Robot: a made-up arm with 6 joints.
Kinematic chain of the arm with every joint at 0, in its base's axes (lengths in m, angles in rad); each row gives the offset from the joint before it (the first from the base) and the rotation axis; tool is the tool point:
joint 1: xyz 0 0 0.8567 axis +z
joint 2: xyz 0.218 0 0 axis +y
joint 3: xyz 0 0 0.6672 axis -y
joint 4: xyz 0 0 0.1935 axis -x
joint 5: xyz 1.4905 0 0 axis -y
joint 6: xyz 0.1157 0 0 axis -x
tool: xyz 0 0 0
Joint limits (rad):
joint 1: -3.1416..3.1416
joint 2: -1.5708..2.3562
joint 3: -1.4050..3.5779
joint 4: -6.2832..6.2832
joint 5: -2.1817..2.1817
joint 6: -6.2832..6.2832
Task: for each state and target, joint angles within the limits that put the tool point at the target. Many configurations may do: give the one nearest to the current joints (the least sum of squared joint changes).
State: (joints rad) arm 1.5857 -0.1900 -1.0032 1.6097 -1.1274 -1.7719
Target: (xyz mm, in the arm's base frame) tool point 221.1 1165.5 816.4
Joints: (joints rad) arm 1.4798 -0.7775 -1.2498 1.5543 -1.4117 -1.7719
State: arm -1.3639 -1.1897 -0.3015 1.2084 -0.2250 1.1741
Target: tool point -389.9 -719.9 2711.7
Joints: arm -2.0354 -0.5741 0.2429 1.2308 -0.2407 1.1741
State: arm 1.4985 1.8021 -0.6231 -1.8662 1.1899 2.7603
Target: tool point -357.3 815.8 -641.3
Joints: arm 2.0972 1.4964 -0.1796 -1.8544 1.1396 2.7603
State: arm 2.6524 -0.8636 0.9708 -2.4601 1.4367 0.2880
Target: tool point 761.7 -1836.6 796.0
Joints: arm 1.9296 -1.5708 1.5378 -2.4476 1.1753 0.2880
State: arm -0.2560 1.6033 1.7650 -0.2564 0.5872 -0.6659
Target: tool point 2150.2 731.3 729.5
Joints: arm 0.3363 2.3142 2.3464 -0.2355 0.7948 -0.6659
